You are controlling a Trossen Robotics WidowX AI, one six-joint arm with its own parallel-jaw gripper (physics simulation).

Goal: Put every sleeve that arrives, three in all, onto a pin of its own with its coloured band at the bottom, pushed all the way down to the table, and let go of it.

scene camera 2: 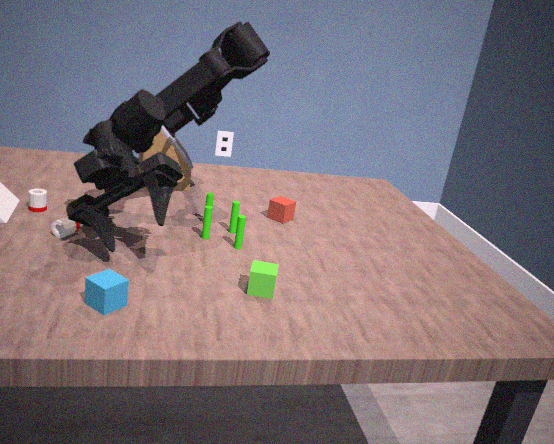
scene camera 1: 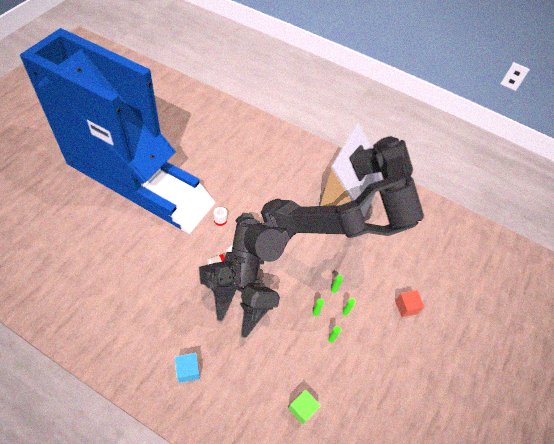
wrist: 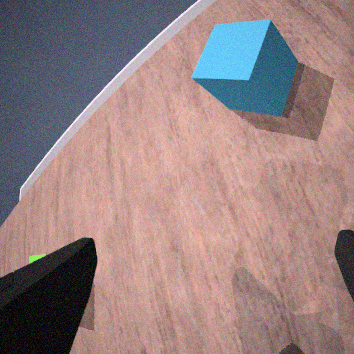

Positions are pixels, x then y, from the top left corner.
gripper: open, holds nothing
a green cube (scene camera 2: 262, 279): on the table
a blue cube (scene camera 2: 107, 291): on the table
